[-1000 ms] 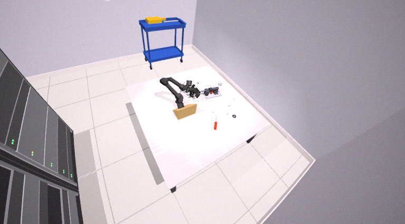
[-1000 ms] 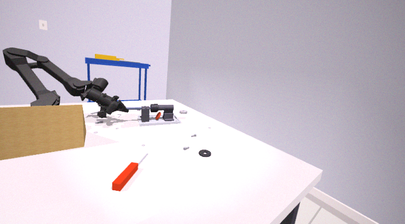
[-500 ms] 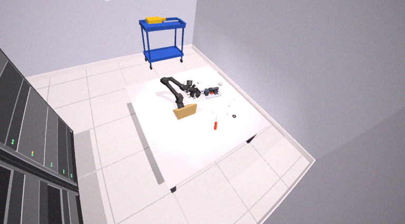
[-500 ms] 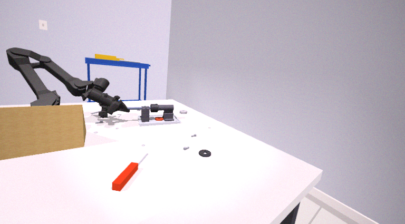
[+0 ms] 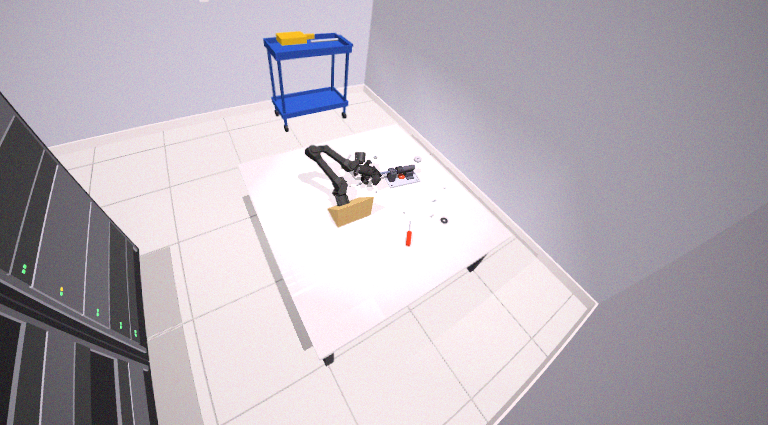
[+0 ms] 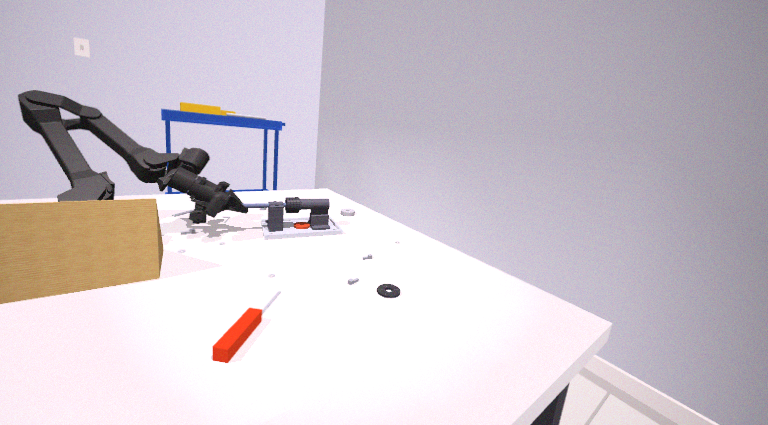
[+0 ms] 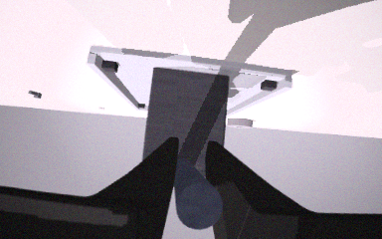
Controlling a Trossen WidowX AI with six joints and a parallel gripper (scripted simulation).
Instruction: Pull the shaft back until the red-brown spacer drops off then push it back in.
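My gripper tip is now 60 mm short of the round shaft, 20 mm below it and 10 mm to the left of it. The rest, counted from my gripper tip: grey ring 380 mm ahead, 90 mm to the left, 60 mm below; red-brown spacer 160 mm ahead, 50 mm below, 20 mm to the right.
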